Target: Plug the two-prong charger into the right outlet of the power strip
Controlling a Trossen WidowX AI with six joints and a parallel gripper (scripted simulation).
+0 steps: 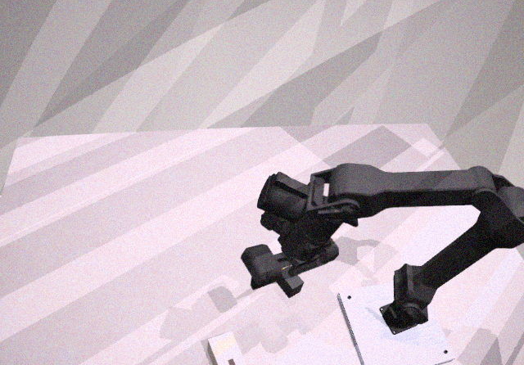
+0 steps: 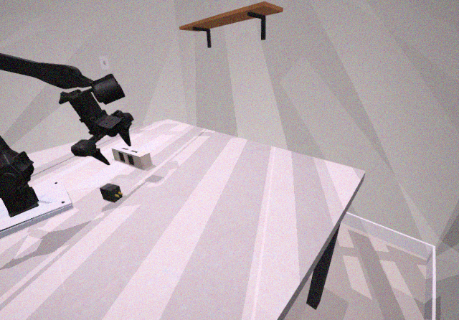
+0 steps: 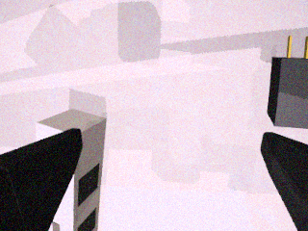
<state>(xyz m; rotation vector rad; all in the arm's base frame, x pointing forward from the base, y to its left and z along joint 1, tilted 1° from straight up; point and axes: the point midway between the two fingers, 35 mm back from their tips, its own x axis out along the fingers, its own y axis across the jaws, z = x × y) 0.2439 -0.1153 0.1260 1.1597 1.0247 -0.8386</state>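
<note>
My gripper tip is 60 mm past the dark grey charger, 50 mm to the left of it and 90 mm above it.
</note>
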